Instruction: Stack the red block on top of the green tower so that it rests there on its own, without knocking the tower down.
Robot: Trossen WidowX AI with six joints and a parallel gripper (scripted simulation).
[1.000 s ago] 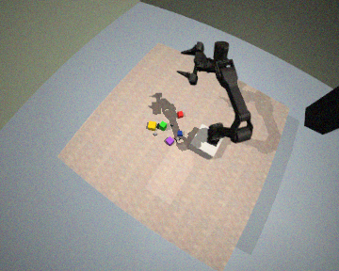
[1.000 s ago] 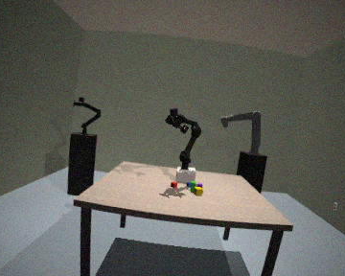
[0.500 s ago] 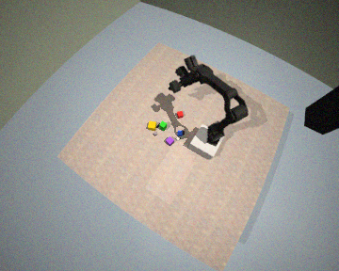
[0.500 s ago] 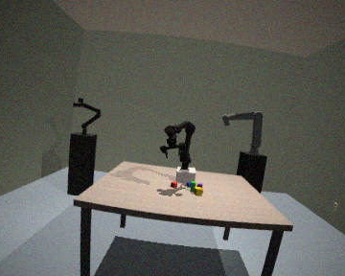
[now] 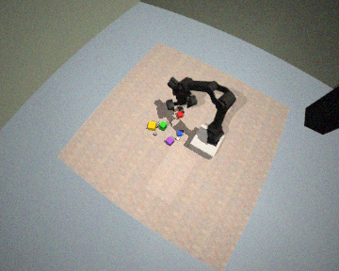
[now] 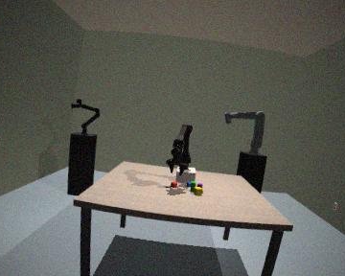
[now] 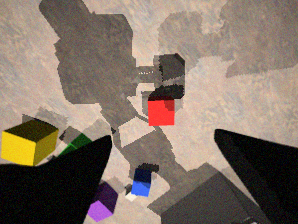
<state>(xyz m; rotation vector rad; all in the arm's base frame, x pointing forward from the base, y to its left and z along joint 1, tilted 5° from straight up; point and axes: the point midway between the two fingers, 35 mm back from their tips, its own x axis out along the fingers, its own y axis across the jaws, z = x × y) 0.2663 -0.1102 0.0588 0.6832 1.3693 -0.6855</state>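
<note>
The red block lies 8 cm below my gripper tip. The rest, counted from my gripper tip: blue block: 13 cm to the left, 9 cm below, 6 cm behind; then yellow block: 16 cm to the left, 13 cm ahead, 8 cm below; then purple block: 21 cm to the left, 8 cm below, 2 cm behind.
</note>
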